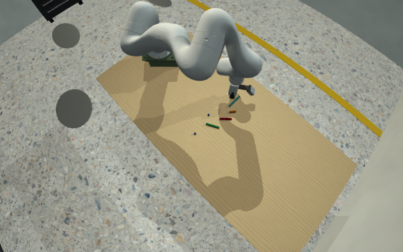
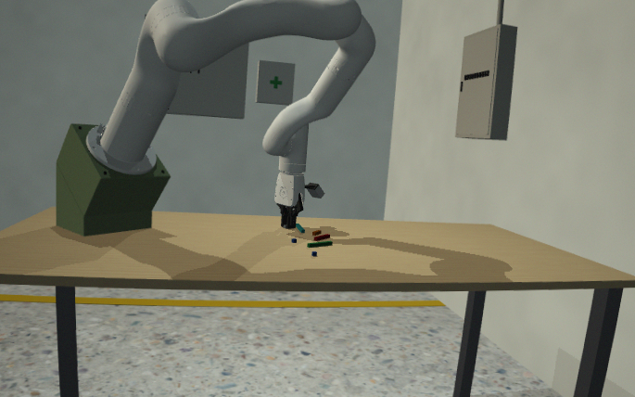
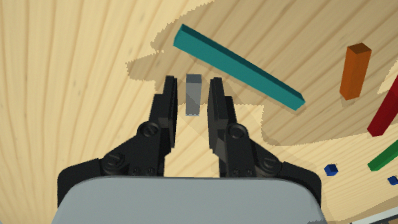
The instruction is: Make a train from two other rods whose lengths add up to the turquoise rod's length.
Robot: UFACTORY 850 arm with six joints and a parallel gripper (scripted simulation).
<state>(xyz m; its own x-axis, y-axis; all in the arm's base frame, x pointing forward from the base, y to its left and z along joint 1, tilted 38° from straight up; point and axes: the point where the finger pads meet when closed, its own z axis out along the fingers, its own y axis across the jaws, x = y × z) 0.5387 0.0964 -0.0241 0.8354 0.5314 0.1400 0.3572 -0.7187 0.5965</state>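
My gripper is now 20 mm above the grey rod. From my hand the other things lie so: turquoise rod: 30 mm ahead, 20 mm to the right, 20 mm below; then red rod: 150 mm to the right, 60 mm ahead, 20 mm below; then orange rod: 90 mm to the right, 70 mm ahead, 20 mm below.
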